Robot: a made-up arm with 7 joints. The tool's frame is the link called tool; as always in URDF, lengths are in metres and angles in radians. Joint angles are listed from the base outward. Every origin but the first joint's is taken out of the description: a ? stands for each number. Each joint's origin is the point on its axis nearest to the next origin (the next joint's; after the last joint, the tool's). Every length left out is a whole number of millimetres.
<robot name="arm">
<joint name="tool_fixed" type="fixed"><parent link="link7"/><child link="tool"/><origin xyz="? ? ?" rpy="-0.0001 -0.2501 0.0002"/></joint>
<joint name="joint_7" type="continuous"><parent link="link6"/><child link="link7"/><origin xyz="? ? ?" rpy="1.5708 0 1.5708"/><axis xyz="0 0 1"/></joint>
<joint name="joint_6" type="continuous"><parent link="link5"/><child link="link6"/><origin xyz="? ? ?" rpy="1.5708 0 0"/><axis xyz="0 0 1"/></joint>
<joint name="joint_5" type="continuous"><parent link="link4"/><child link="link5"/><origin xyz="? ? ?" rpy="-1.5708 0 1.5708"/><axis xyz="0 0 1"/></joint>
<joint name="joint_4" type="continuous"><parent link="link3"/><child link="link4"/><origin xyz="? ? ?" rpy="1.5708 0 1.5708"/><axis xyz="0 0 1"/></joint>
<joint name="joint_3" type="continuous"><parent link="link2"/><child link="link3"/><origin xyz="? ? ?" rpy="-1.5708 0 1.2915"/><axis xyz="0 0 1"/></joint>
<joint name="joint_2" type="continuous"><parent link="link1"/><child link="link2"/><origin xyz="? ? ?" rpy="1.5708 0 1.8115"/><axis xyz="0 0 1"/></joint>
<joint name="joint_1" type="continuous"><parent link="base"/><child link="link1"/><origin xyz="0.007 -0.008 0.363" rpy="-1.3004 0.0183 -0.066"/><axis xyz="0 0 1"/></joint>
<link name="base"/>
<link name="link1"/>
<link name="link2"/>
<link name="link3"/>
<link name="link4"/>
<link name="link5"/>
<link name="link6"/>
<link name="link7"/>
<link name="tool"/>
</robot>
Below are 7 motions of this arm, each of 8 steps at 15 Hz.
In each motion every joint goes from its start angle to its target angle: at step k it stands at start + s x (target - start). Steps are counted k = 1, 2, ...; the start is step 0. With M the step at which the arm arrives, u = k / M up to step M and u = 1 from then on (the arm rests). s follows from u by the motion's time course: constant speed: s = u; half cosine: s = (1 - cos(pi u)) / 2; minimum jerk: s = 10 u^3 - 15 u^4 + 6 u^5.
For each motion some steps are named. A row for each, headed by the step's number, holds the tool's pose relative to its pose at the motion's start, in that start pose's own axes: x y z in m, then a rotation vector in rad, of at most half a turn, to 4 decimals.
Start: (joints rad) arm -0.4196 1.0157 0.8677 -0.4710 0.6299 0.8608 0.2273
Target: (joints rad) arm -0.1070 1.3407 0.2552 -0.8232 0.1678 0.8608 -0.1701
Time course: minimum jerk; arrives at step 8
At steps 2, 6, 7, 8:
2: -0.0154 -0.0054 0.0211 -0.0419 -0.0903 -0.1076
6: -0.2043 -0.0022 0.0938 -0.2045 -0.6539 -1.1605
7: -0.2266 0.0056 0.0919 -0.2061 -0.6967 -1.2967
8: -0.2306 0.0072 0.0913 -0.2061 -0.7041 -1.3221

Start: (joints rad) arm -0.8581 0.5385 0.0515 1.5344 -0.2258 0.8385 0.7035
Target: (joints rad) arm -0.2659 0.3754 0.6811 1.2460 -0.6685 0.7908 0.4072
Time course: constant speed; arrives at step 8
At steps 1, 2, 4, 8:
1: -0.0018 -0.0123 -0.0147 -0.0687 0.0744 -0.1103
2: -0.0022 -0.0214 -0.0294 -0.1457 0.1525 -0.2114
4: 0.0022 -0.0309 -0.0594 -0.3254 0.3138 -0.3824
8: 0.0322 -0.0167 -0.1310 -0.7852 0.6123 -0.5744

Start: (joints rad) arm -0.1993 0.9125 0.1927 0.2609 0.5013 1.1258 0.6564
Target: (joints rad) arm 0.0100 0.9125 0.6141 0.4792 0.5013 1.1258 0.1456
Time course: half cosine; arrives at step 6
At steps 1, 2, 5, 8:
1: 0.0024 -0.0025 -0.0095 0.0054 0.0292 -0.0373
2: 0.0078 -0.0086 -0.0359 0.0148 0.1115 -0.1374
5: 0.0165 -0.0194 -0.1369 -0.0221 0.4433 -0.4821
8: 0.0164 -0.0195 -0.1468 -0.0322 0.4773 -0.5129

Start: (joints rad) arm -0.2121 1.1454 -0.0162 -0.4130 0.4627 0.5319 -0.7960
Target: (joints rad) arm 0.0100 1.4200 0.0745 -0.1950 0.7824 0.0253 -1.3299
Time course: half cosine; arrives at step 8
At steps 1, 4, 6, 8:
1: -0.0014 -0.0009 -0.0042 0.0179 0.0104 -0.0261
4: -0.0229 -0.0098 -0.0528 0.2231 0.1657 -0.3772
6: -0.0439 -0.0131 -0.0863 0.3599 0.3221 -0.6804
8: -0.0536 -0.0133 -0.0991 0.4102 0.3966 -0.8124

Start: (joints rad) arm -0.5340 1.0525 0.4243 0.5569 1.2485 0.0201 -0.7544
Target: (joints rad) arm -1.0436 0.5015 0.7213 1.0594 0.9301 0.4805 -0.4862
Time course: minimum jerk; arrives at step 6
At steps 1, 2, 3, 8:
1: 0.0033 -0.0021 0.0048 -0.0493 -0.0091 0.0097
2: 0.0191 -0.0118 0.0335 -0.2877 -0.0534 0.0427
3: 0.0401 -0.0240 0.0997 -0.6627 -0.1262 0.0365
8: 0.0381 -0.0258 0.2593 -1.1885 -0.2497 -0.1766

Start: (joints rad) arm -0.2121 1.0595 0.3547 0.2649 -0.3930 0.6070 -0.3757
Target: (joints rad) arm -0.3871 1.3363 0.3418 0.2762 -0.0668 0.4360 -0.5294
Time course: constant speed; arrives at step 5
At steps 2, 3, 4, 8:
2: -0.0012 0.0281 0.0396 0.2154 -0.0917 0.0296
3: -0.0040 0.0418 0.0599 0.3241 -0.1295 0.0475
4: -0.0085 0.0552 0.0804 0.4330 -0.1613 0.0677
8: -0.0146 0.0682 0.1010 0.5418 -0.1864 0.0905

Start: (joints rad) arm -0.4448 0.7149 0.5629 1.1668 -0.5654 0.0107 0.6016
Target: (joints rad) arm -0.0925 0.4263 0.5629 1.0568 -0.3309 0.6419 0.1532
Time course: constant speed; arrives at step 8
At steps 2, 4, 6, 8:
2: -0.0176 0.0156 -0.0600 0.1667 0.1643 -0.1347
4: -0.0396 0.0402 -0.1161 0.3118 0.3547 -0.2488
6: -0.0658 0.0725 -0.1664 0.4330 0.5679 -0.3392
8: -0.0957 0.1108 -0.2094 0.5279 0.7999 -0.4026

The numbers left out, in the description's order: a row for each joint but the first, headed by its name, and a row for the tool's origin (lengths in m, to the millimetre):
tool: -0.004 -0.025 0
joint_7: 0.033 0.074 0
joint_6: 0 0.053 0
joint_5: -0.202 -0.047 0
joint_4: -0.002 -0.006 0
joint_3: 0.203 -0.072 0
joint_2: 0.003 -0.008 0

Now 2 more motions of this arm.
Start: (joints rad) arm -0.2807 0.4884 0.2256 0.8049 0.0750 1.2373 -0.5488
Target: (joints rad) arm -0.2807 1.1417 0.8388 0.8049 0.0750 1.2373 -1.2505
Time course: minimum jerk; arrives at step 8
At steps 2, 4, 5, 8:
2: -0.0189 0.0327 0.0152 -0.0755 -0.0568 -0.0249
4: -0.1166 0.1462 0.0587 -0.2975 -0.3427 -0.1403
5: -0.1866 0.1986 0.0716 -0.3656 -0.5420 -0.2188
8: -0.2816 0.2479 0.0748 -0.3818 -0.8068 -0.3260

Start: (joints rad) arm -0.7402 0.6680 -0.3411 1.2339 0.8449 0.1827 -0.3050
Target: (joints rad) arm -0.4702 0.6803 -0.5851 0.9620 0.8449 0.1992 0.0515
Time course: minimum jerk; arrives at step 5
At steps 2, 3, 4, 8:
2: 0.0009 -0.0253 -0.0043 0.1273 -0.0251 0.0666
3: -0.0007 -0.0577 -0.0061 0.2619 -0.0835 0.1345
4: -0.0040 -0.0830 -0.0055 0.3462 -0.1428 0.1775
8: -0.0051 -0.0889 -0.0052 0.3634 -0.1578 0.1865

